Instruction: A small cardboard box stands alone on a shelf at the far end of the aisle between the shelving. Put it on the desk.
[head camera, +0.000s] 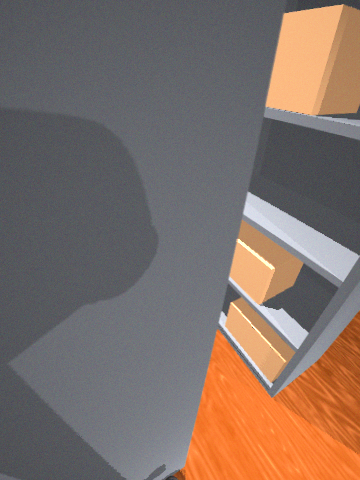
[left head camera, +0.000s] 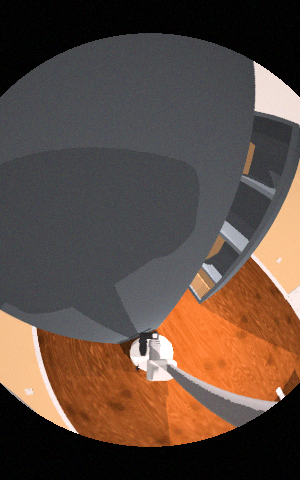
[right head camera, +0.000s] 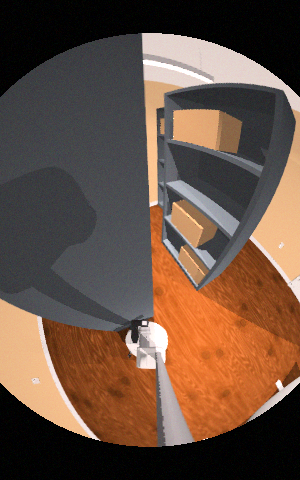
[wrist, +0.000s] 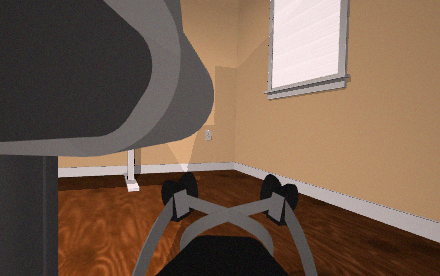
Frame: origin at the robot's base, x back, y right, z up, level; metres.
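Seen in the pictures: gripper, fingertip midpoint: (left head camera: 142, 370) (right head camera: 134, 357) (wrist: 229, 188).
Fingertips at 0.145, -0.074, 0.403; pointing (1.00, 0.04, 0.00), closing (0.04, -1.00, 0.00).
Note:
A point is followed by its place in that frame, as x, y, z.
The small box standing alone on a shelf at the far end of the aisle cannot be made out in these views. In the wrist view my gripper (wrist: 229, 188) @[0.145, -0.074, 0.403] is open, its two dark fingertips apart with floor and wall showing between them. The desk's top does not show; a white leg with a foot (wrist: 131, 172) @[2.073, 0.854, 0.063], likely the desk's, stands behind the arm in the wrist view, and a white foot (left head camera: 280, 393) (right head camera: 279, 385) shows at the lower right of both side head views.
A grey shelving unit's end panel (head camera: 125, 175) @[-0.233, -0.027, 1.472] (left head camera: 125, 125) @[-0.198, -0.095, 1.534] (right head camera: 90, 125) @[-0.252, 0.009, 1.534] stands very close in front and on the left. To its right, a shelving unit (head camera: 320, 345) @[-0.638, 0.750, 0.449] (left head camera: 265, 230) @[-0.670, 0.812, 1.121] (right head camera: 250, 225) @[-0.646, 0.765, 1.020] holds larger cardboard boxes (head camera: 305, 60) @[-0.962, 0.424, 1.566] (right head camera: 195, 125) @[-1.060, 0.372, 1.561]. Orange wooden floor (right head camera: 185, 320) @[-0.203, 0.433, -0.028] runs between them.

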